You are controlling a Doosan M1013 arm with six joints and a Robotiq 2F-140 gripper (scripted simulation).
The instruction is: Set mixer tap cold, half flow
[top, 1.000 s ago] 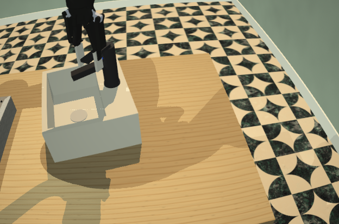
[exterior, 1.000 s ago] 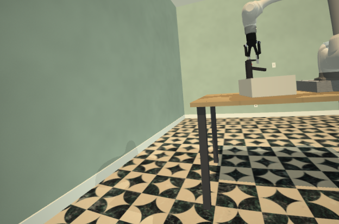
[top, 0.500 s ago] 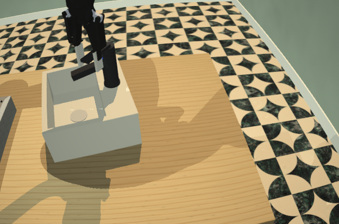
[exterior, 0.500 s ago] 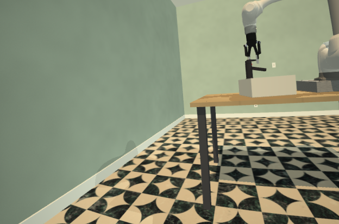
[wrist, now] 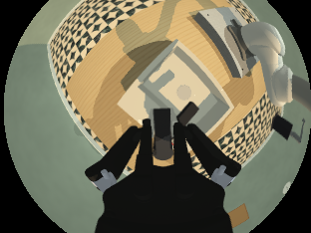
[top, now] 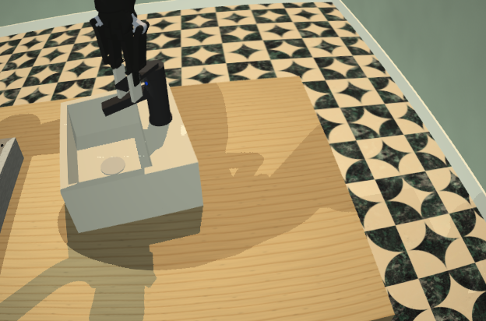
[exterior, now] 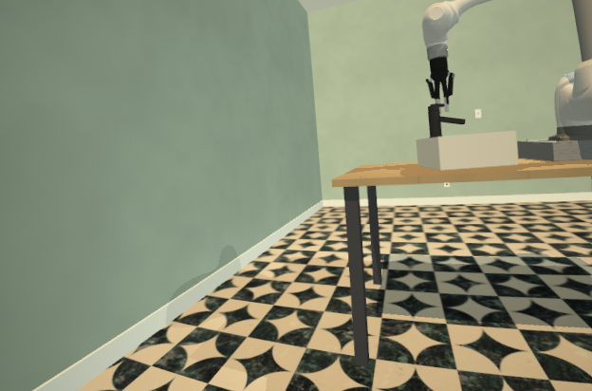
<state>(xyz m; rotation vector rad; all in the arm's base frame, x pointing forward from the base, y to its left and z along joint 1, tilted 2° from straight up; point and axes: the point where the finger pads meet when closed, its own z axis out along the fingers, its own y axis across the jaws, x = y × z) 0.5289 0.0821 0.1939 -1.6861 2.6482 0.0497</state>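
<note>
Now: hand 30 mm to the right of the lever and 10 mm short of it. From my hand the other things lie so: white basin: 240 mm below, 80 mm behind, 40 mm to the left; mixer tap: 50 mm to the left, 50 mm below, 20 mm ahead.
</note>
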